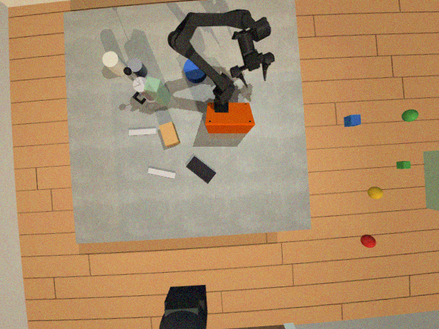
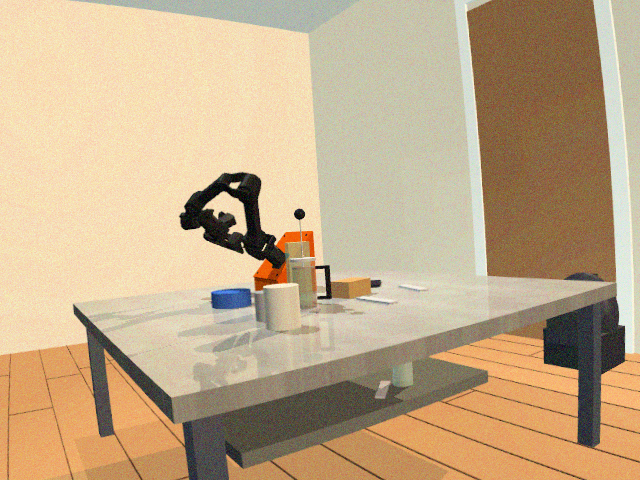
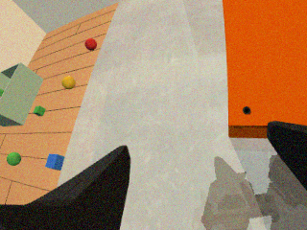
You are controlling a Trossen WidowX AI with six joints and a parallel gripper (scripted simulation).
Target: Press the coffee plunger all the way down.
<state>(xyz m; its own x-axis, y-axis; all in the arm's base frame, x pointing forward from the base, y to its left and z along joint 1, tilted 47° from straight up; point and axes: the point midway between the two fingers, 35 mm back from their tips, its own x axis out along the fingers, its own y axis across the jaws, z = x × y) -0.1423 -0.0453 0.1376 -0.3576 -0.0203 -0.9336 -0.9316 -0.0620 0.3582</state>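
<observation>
The coffee press lies 55 cm ahead of my gripper tip, 3 cm below it and 2 cm to the left of it. Round my gripper tip: tan block: 42 cm ahead, 22 cm to the left, 13 cm below; then blue cylinder: 30 cm ahead, 13 cm to the right, 13 cm below; then pale green box: 47 cm ahead, 6 cm below, 3 cm to the left.
</observation>
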